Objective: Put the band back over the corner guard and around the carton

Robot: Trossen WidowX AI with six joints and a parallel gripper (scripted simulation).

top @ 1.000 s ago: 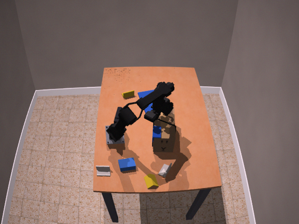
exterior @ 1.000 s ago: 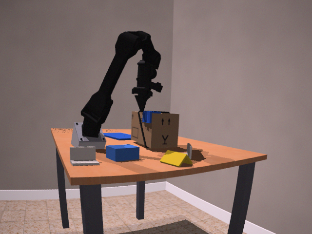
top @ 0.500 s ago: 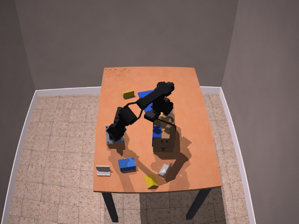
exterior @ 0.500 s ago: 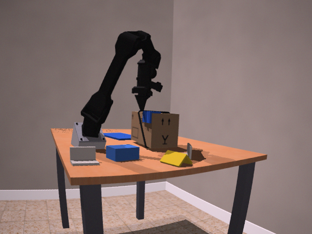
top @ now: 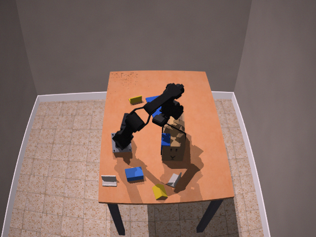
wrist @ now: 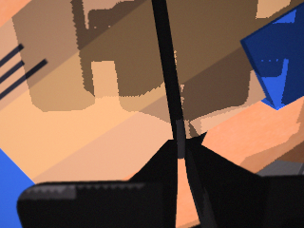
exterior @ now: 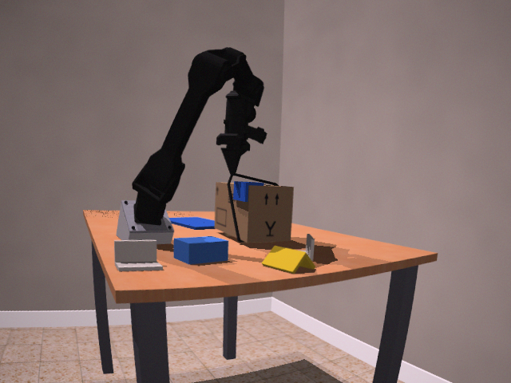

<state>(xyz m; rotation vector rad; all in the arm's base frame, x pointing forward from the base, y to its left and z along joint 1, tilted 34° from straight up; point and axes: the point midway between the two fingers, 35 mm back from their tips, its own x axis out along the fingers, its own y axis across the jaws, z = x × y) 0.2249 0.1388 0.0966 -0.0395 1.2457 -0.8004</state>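
The blue corner guard is 10 mm behind my hand, 100 mm to the right of it and 60 mm below it. Round my hand: brown carton (50 mm ahead, 20 mm to the right, 120 mm below); blue box (160 mm behind, 240 mm to the right, 180 mm below); flat blue sheet (10 mm behind, 280 mm to the left, 200 mm below).
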